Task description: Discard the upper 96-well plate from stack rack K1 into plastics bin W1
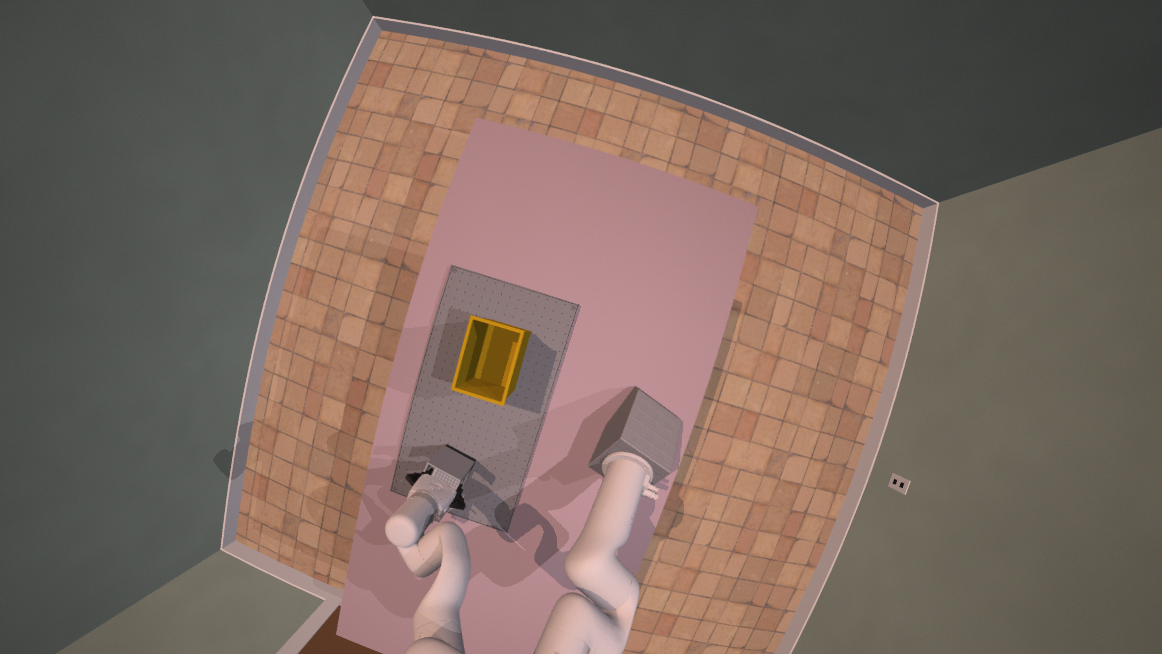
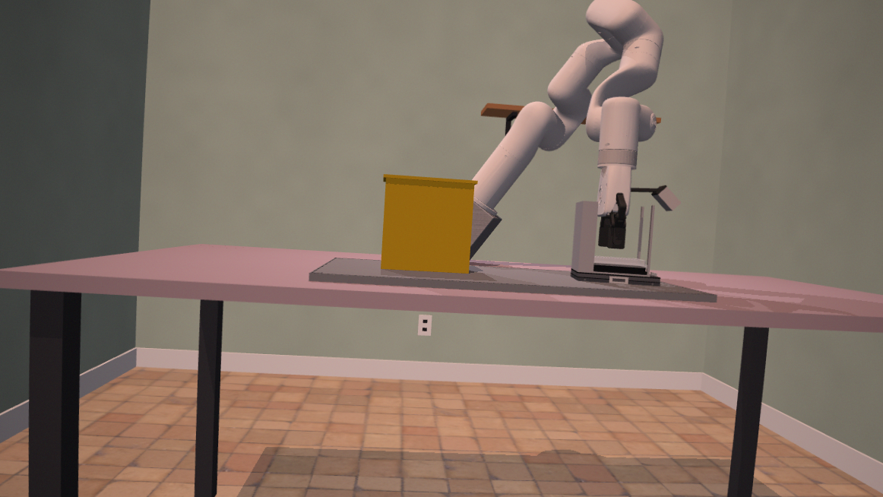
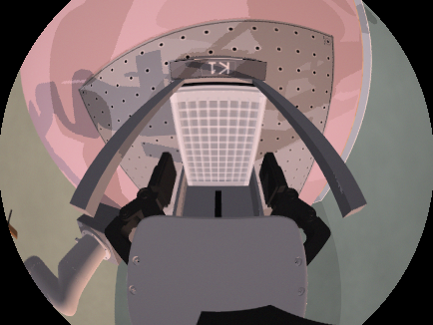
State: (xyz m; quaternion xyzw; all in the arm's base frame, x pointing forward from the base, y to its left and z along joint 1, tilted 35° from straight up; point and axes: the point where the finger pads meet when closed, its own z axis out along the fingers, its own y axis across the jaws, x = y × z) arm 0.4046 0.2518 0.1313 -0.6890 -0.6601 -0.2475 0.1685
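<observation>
The dark plate lies 50 mm below my hand. The rest, counted from my hand: yellow plastics bin W1: 370 mm to the right, 20 mm ahead, 10 mm above.
</observation>
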